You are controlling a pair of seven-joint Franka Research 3 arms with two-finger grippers.
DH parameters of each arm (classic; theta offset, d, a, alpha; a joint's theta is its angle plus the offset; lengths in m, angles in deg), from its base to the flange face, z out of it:
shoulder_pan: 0 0.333 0 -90
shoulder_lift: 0 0 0 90
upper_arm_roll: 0 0.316 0.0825 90
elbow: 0 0 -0.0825 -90
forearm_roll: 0 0.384 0 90
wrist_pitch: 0 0 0.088 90
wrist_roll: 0 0.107 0 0
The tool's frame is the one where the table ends.
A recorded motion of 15 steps. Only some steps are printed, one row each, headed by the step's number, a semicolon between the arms.
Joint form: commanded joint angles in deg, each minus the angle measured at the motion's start. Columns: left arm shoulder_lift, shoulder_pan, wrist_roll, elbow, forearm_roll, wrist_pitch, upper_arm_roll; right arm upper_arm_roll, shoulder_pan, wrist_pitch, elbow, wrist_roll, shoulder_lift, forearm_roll.
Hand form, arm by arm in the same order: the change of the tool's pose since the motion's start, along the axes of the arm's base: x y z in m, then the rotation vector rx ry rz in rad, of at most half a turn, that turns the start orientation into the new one. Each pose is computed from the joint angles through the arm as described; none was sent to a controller.
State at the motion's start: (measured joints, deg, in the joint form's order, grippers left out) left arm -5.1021 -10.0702 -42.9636 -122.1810 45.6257 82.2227 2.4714; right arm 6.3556 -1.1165 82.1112 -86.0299 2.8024 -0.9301 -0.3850
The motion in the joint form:
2: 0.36 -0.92 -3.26 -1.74 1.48 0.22 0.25; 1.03 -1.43 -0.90 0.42 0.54 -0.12 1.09
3: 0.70 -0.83 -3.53 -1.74 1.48 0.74 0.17; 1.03 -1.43 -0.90 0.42 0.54 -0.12 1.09
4: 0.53 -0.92 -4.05 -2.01 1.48 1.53 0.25; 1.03 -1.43 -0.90 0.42 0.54 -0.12 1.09
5: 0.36 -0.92 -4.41 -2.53 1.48 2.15 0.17; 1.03 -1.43 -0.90 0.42 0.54 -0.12 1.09
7: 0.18 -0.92 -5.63 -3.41 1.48 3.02 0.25; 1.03 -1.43 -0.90 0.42 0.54 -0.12 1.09
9: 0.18 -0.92 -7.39 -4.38 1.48 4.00 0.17; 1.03 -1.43 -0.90 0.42 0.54 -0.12 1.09
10: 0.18 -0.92 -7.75 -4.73 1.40 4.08 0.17; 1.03 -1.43 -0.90 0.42 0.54 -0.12 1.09
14: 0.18 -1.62 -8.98 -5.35 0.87 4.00 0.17; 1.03 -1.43 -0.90 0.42 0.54 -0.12 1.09
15: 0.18 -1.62 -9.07 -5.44 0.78 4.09 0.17; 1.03 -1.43 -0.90 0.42 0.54 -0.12 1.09
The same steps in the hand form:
2: -0.0038 -0.0030 -0.0133 0.0450 -0.0131 0.0045; -0.0023 -0.0015 0.0032 0.0172 0.0079 -0.0147
3: -0.0021 -0.0037 -0.0161 0.0437 -0.0167 0.0014; -0.0023 -0.0015 0.0032 0.0172 0.0079 -0.0147
4: -0.0018 -0.0046 -0.0168 0.0403 -0.0307 -0.0023; -0.0023 -0.0015 0.0032 0.0172 0.0079 -0.0147
5: -0.0028 -0.0057 -0.0192 0.0381 -0.0364 -0.0071; -0.0023 -0.0015 0.0032 0.0172 0.0079 -0.0147
7: -0.0049 -0.0056 -0.0241 0.0393 -0.0503 -0.0035; -0.0023 -0.0015 0.0032 0.0172 0.0079 -0.0147
9: -0.0068 -0.0070 -0.0311 0.0433 -0.0681 0.0014; -0.0023 -0.0015 0.0032 0.0172 0.0079 -0.0147
10: -0.0082 -0.0070 -0.0336 0.0444 -0.0675 0.0046; -0.0023 -0.0015 0.0032 0.0172 0.0079 -0.0147
14: -0.0113 -0.0128 -0.0385 0.0457 -0.0714 0.0099; -0.0023 -0.0015 0.0032 0.0172 0.0079 -0.0147
15: -0.0116 -0.0130 -0.0393 0.0444 -0.0718 0.0107; -0.0023 -0.0015 0.0032 0.0172 0.0079 -0.0147

